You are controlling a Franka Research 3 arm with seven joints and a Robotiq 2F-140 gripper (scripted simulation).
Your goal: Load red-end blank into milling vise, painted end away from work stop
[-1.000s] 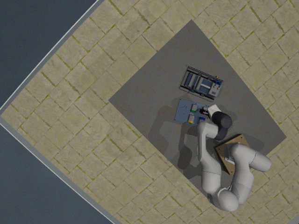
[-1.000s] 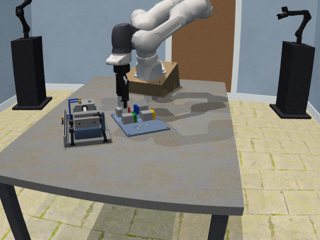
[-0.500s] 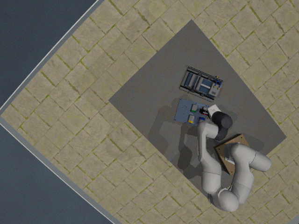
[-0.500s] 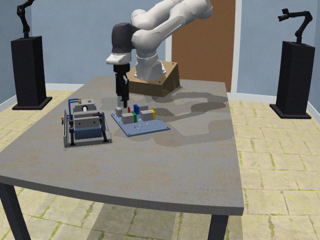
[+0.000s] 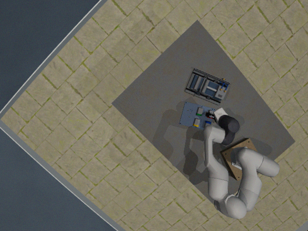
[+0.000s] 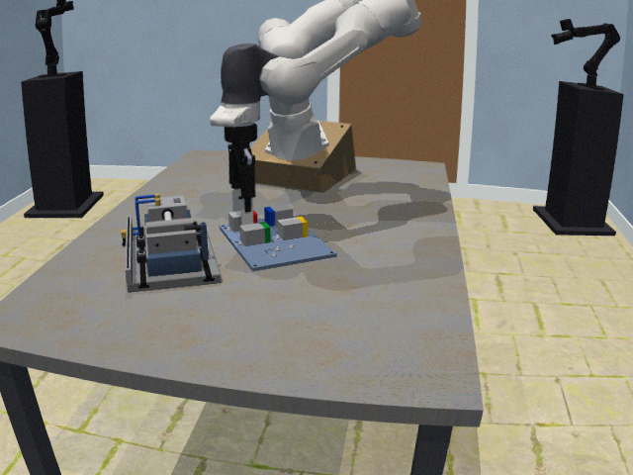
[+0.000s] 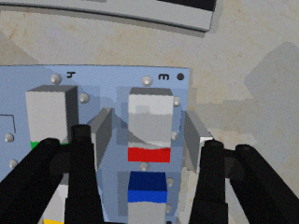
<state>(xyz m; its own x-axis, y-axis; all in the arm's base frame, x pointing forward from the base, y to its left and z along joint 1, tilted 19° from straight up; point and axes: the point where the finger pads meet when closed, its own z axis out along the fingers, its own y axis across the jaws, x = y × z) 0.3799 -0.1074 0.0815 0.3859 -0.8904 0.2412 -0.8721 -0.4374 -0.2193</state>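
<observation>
Right now my hand is 30 mm above the red-ended blank. Also, from my hand: blue blank 40 mm behind, 80 mm to the left, 30 mm below; then green blank 80 mm ahead, 40 mm to the left, 30 mm below; then blue infeed plate 60 mm ahead, 80 mm to the left, 50 mm below.
</observation>
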